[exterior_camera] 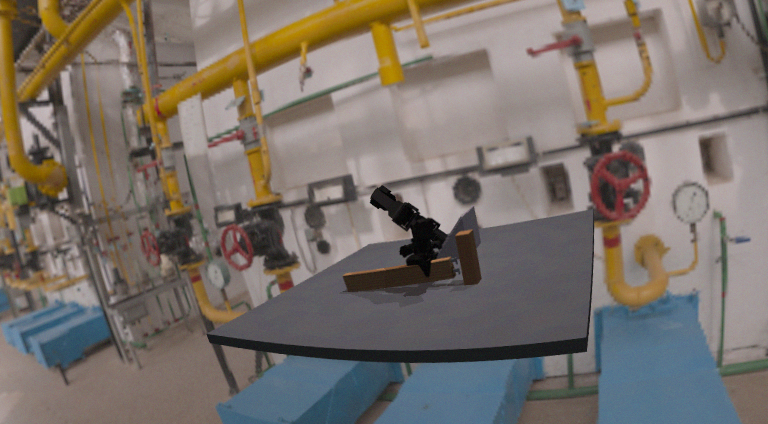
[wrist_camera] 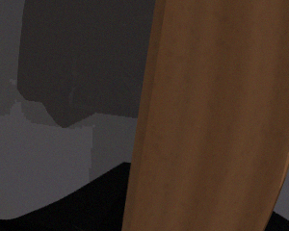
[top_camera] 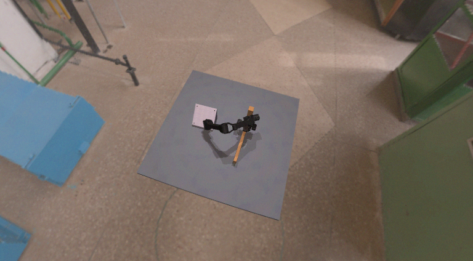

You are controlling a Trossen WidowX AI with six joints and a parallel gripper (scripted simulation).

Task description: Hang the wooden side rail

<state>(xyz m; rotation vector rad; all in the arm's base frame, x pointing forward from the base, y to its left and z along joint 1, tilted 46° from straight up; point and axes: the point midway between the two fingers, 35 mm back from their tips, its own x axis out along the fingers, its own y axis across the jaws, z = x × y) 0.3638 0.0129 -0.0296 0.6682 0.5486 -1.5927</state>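
Right now the headboard post is 15 cm to the left of my gripper tip, 4 cm above it and 1 cm ahead of it.
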